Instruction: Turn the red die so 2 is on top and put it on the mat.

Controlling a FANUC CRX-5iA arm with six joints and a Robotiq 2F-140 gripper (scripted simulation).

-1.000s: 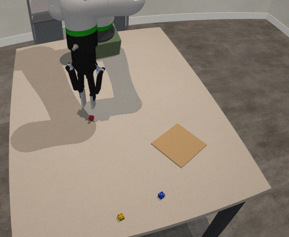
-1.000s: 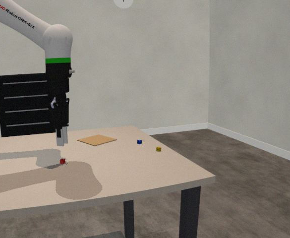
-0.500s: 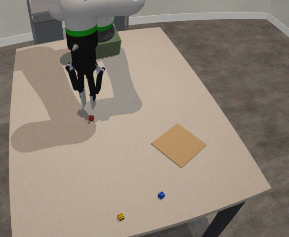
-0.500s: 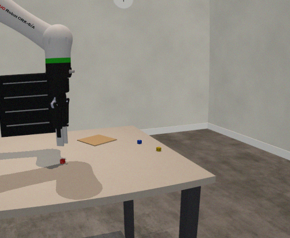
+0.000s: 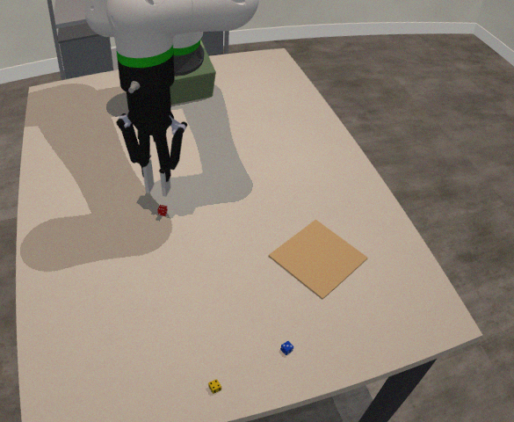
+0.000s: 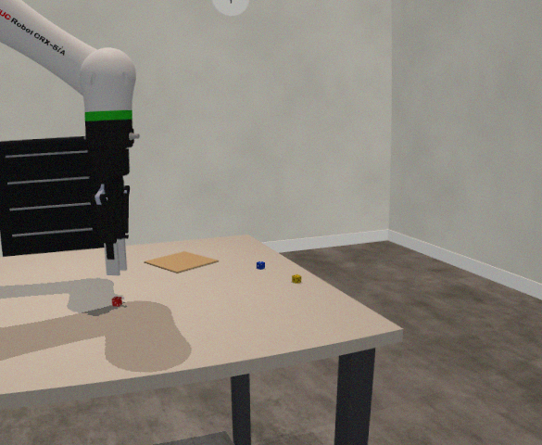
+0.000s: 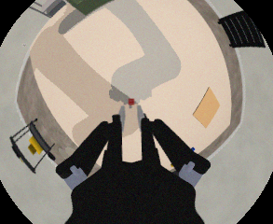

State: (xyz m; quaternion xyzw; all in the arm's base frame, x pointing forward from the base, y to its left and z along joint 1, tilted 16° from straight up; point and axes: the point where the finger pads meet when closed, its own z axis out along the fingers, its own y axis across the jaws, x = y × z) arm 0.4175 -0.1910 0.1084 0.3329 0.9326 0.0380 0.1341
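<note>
The red die is 100 mm below my hand. From my hand the other things lie so: tan mat: 230 mm ahead, 240 mm to the left, 100 mm below; then blue die: 380 mm ahead, 80 mm to the left, 100 mm below; then yellow die: 400 mm ahead, 60 mm to the right, 100 mm below.
</note>
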